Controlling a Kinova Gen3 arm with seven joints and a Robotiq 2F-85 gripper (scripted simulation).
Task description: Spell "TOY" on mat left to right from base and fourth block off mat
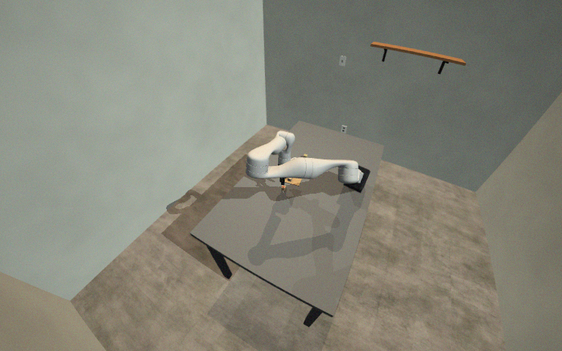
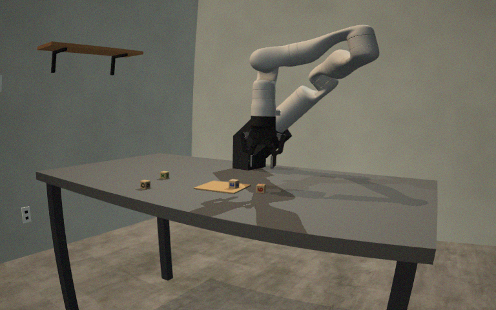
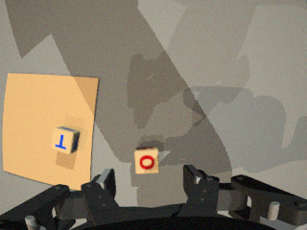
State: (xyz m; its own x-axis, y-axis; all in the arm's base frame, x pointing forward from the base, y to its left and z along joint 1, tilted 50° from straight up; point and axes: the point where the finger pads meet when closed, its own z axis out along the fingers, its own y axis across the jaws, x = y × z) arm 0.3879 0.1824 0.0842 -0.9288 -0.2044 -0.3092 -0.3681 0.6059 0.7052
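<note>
Right now my hand is 8 cm above the block. Also, from my hand: tan mat (14 cm to the right, 9 cm below, 1 cm ahead).
</note>
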